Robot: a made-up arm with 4 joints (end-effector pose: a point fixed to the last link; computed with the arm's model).
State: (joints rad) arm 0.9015 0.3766 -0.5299 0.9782
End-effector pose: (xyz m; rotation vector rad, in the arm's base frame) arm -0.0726 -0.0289 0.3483 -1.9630 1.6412 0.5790
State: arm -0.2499 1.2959 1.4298 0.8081
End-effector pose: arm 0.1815 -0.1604 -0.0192 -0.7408 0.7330 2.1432
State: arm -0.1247 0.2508 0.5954 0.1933
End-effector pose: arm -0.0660 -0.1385 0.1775 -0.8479 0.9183 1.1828
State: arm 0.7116 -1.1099 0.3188 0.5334
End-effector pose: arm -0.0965 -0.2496 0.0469 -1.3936 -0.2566 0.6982
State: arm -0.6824 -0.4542 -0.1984 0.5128
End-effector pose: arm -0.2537 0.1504 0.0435 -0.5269 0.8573 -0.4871
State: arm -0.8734 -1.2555 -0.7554 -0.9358
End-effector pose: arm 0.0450 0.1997 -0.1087 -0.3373 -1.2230 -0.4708
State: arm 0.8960 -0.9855 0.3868 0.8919
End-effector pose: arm -0.0579 -0.2723 0.1166 -1.6776 -0.2125 0.6345
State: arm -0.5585 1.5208 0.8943 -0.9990
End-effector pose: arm -0.0092 -0.0907 0.0741 1.6216 0.6857 1.2666
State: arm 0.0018 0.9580 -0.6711 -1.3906
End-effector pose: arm -0.0388 0.1475 0.1810 0.6111 0.7465 0.1731
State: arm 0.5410 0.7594 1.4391 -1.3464
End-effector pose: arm 0.0778 -0.0469 0.0700 1.4681 1.2815 2.4578
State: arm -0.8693 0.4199 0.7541 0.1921
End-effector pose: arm -0.1318 -0.1015 0.1361 -0.4402 0.8762 0.7488
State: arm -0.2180 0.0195 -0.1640 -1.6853
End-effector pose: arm -0.1428 0.1331 0.1045 0.6775 -0.3936 0.7762
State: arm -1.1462 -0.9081 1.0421 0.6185
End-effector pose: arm -0.2287 0.0766 0.0933 -1.6271 0.7570 -0.6195
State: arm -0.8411 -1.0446 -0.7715 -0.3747
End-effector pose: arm -0.0281 0.2329 -0.1204 -0.1340 -0.5465 -0.7621
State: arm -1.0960 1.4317 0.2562 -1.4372
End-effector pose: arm -0.0110 -0.0025 0.1769 1.7064 0.0672 0.2007
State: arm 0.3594 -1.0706 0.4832 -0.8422
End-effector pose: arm -0.0996 -0.1151 -0.0156 -0.6574 -0.5560 1.6170
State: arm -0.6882 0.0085 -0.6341 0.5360
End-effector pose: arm -0.1961 0.2088 0.1727 -0.0561 1.3451 -0.5267
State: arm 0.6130 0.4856 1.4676 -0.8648
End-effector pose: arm 0.1140 -0.0369 0.0539 -0.4679 -0.9773 -2.9447
